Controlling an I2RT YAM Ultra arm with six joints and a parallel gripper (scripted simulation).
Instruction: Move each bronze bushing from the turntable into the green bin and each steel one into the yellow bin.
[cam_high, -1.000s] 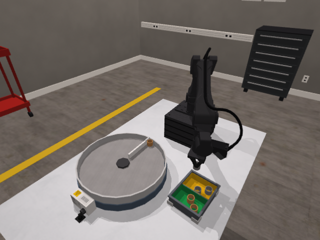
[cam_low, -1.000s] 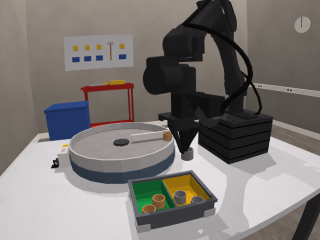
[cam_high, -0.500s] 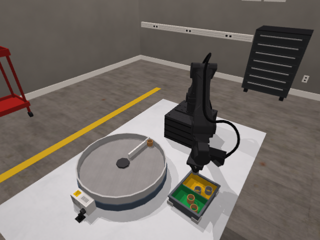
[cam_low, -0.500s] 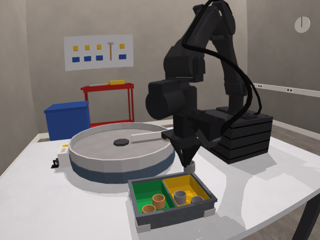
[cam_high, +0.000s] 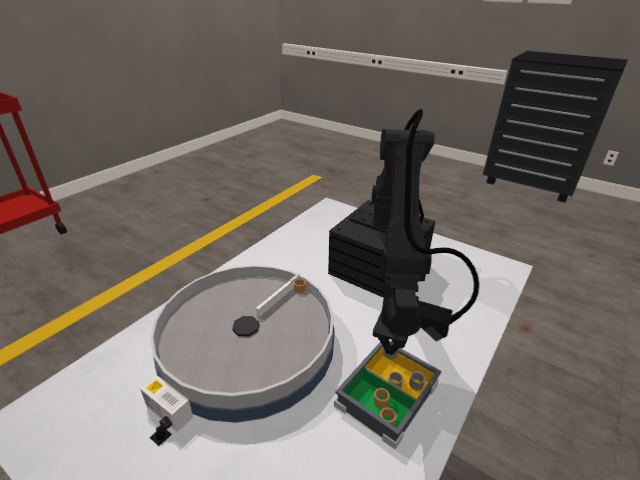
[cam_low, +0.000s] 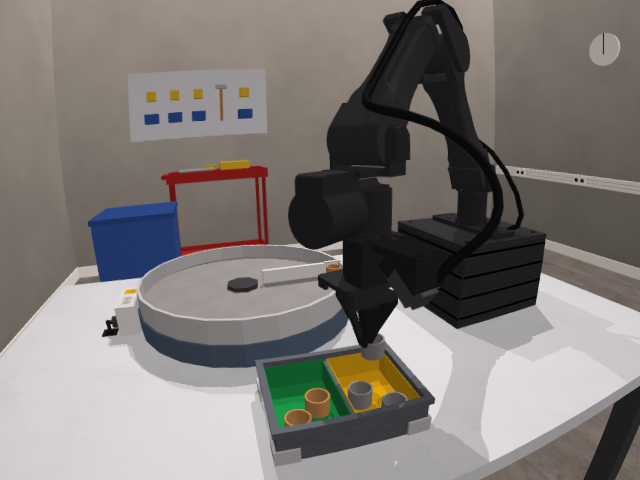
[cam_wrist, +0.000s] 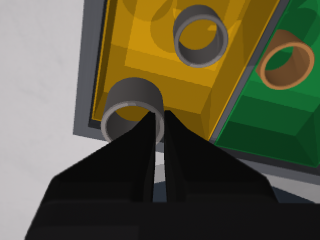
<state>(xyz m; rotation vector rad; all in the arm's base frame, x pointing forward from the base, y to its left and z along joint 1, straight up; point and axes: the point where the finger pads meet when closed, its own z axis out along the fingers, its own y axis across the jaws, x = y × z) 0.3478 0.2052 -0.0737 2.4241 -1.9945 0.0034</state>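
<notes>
The yellow bin is 30 mm to the left of my hand and 70 mm below it. From my hand the other things lie so: dark grey tray (50 mm ahead, 30 mm to the left, 60 mm below); turntable (110 mm ahead, 330 mm to the right, 30 mm below); green bin (90 mm ahead, 20 mm to the left, 70 mm below).
</notes>
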